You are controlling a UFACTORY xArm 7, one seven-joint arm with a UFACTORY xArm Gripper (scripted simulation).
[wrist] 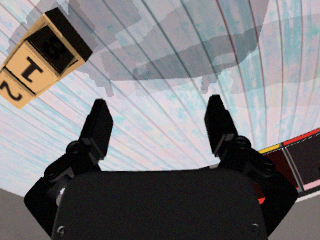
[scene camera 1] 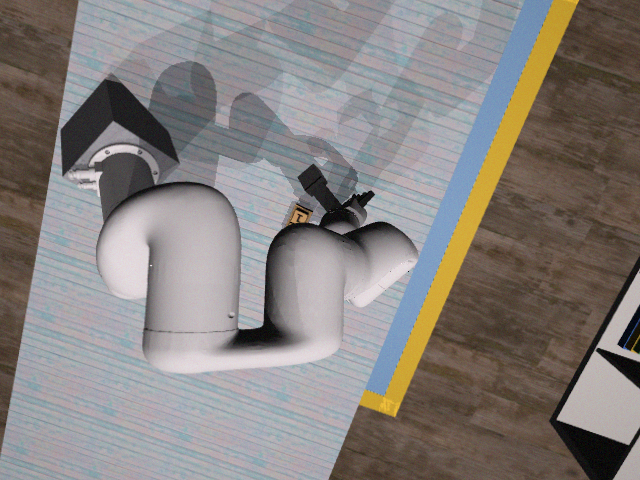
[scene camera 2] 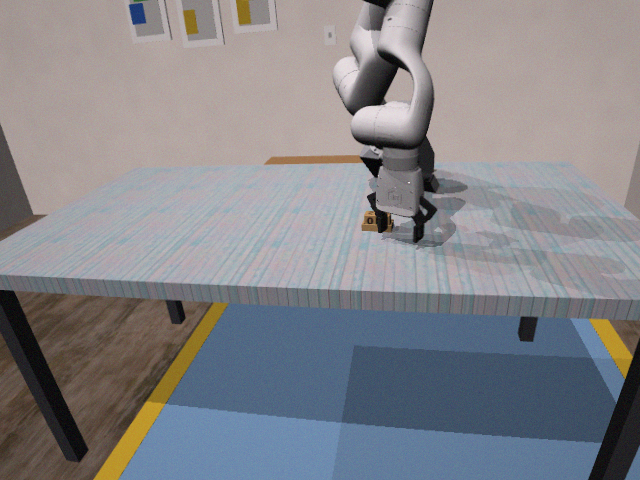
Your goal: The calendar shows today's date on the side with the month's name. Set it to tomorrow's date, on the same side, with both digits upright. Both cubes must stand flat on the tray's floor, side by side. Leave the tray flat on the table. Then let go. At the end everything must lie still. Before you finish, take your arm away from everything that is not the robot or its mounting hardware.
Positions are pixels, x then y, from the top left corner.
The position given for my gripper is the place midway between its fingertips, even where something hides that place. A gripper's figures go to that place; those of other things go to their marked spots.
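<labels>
My gripper (wrist: 157, 108), 13 cm from the lens. Wooden digit cube (wrist: 41, 58), 10 cm from the lens.
</labels>
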